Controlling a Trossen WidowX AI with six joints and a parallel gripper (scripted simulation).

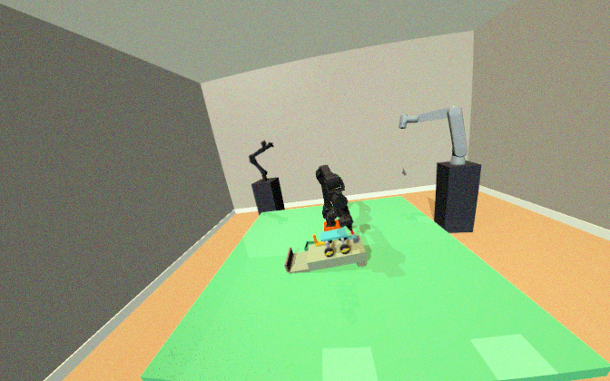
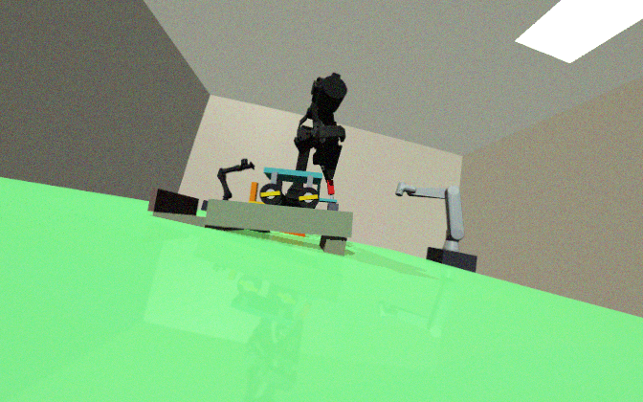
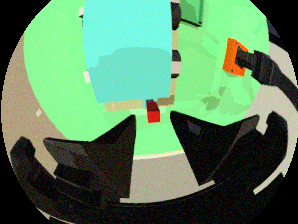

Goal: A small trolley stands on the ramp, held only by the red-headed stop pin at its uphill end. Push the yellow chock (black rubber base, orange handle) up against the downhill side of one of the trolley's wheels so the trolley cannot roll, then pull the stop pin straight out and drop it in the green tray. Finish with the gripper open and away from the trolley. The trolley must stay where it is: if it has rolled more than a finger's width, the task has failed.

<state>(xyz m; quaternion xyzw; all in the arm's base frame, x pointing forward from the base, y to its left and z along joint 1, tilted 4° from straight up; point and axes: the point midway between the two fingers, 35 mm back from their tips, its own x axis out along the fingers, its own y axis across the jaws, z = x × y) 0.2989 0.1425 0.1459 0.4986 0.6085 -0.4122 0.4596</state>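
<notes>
My gripper tip is 10 mm to the right of the stop pin and 40 mm above it. From my gripper tip the other things lie so: trolley (30 mm ahead, 80 mm to the right, 50 mm below); then brown stop block (70 mm ahead, 320 mm to the right, 130 mm below).
</notes>
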